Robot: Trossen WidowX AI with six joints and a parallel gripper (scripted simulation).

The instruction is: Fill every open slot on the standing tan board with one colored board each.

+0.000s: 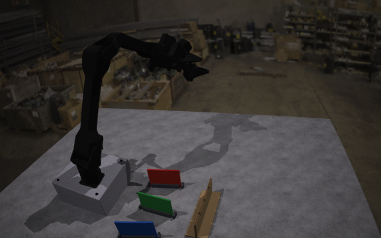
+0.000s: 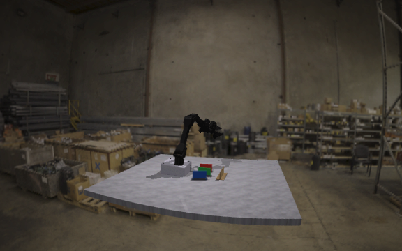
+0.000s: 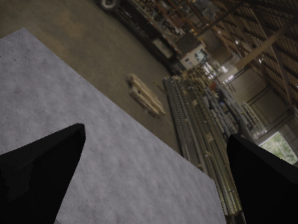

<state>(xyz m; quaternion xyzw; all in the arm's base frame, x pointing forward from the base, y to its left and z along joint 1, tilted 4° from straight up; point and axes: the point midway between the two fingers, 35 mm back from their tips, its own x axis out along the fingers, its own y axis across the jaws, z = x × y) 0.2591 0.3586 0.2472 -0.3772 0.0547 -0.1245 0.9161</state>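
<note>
Now: gripper tip 46 cm to the left of the blue board, 29 cm above it and 12 cm past it. Round my gripper tip: green board: 36 cm to the right, 29 cm below, 10 cm behind; tan board: 34 cm to the right, 29 cm below, 3 cm ahead; red board: 29 cm below, 24 cm to the right, 11 cm behind.
</note>
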